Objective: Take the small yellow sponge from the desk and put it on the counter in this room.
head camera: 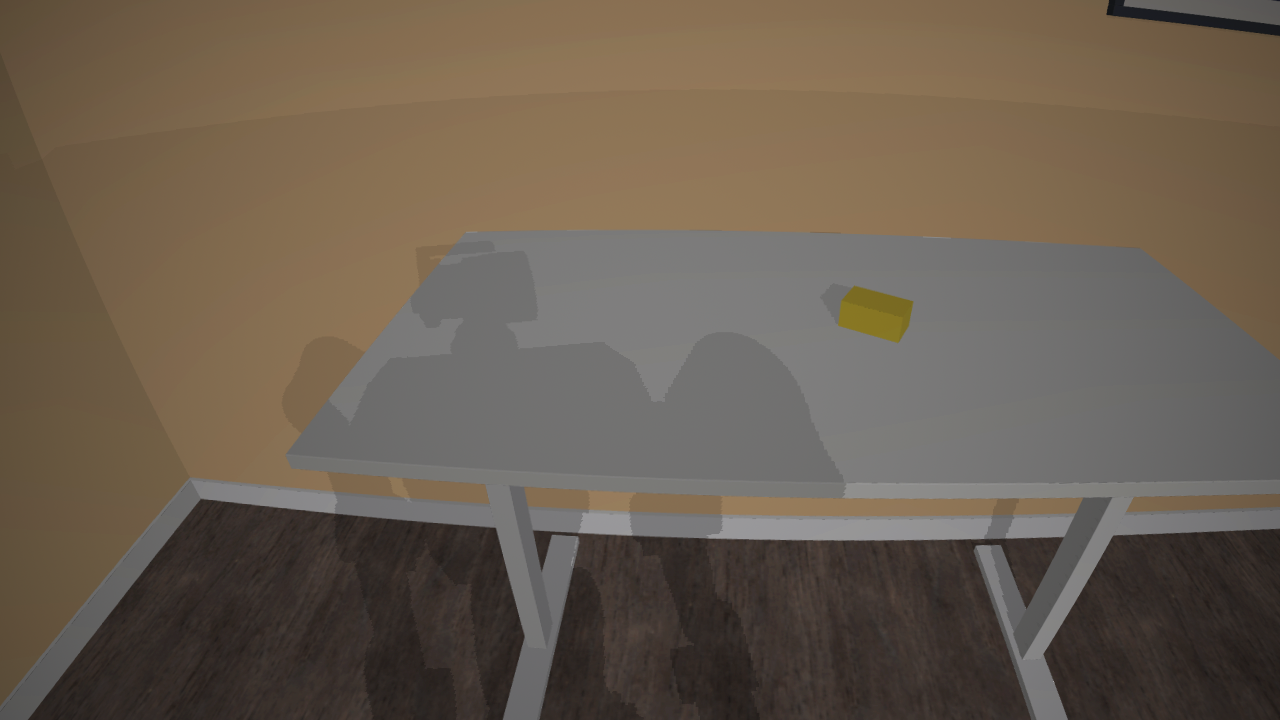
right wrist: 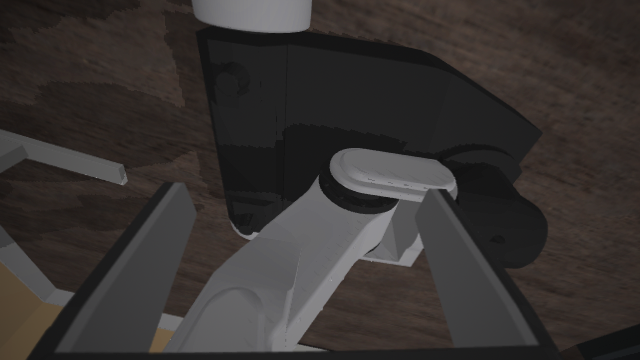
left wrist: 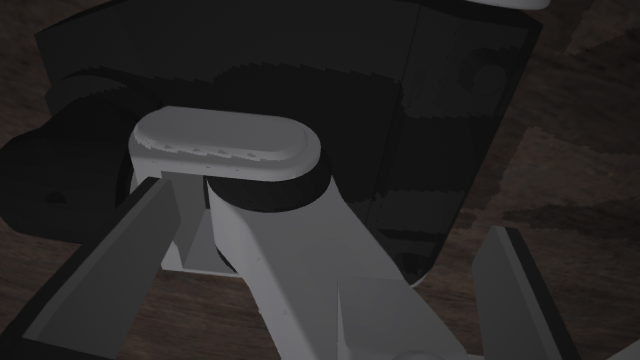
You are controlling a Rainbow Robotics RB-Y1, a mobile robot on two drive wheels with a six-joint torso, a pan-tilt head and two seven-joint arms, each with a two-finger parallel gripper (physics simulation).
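Frame: origin at the robot's base, x ahead, y left, z up, level; millimetres.
Seen in the pictures: left gripper, fingertip midpoint: (left wrist: pixel 325 222); right gripper, fingertip midpoint: (right wrist: pixel 309 200).
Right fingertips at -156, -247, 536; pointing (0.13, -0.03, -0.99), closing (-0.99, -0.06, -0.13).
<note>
Offsets run from my right fingertips to a thing's top centre, as dx, dy, dz. "*": to the spot under its first point. Level surfaces: height alone.
The small yellow sponge @(+881, -176, +461) (head camera: pixel 874 315) lies on the grey desk @(dz +416) (head camera: pixel 1029 402), right of the middle and toward the back, in the head view. My left gripper (left wrist: pixel 325 222) is open, with its two fingers wide apart and no object between them. My right gripper (right wrist: pixel 309 200) is open too, with no object between its fingers. Both wrist views look down past the fingers at my own base and legs over the floor. Neither gripper shows in the head view, so both are away from the sponge. The counter does not show in these views.
An orange-tan wall (head camera: pixel 671 161) stands behind the desk, with a side wall at the left. A dark picture frame @(* +1150, -925, +899) (head camera: pixel 1190 21) hangs at the top right. White desk legs (head camera: pixel 523 573) (head camera: pixel 1074 573) with floor feet stand on the dark wooden floor @(dz -534) (head camera: pixel 823 626). My shadow falls on the desk's left part.
</note>
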